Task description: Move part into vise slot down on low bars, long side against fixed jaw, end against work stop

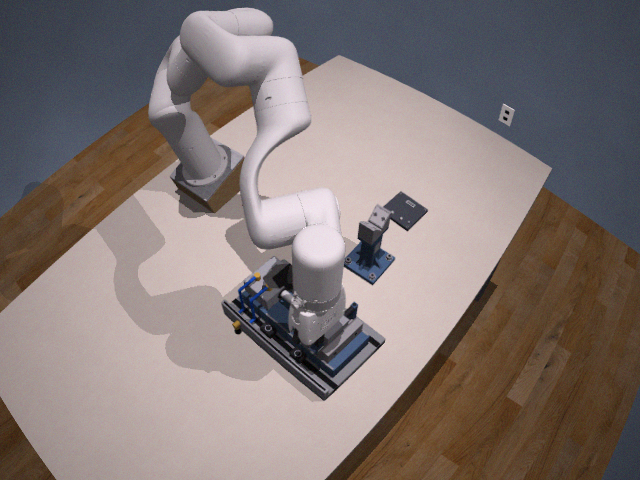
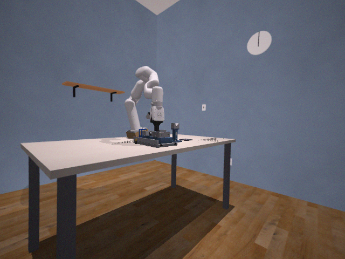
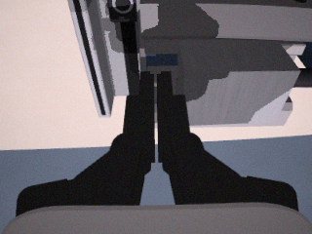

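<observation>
The part is 40 mm to the left of my hand, 30 mm below it and 10 mm behind it. The rest, counted from my hand: fixed jaw: 50 mm to the left, 40 mm below, 20 mm ahead; then work stop: 90 mm to the left, 30 mm below, 10 mm behind; then moving jaw: 40 mm to the left, 40 mm below, 40 mm behind.
</observation>
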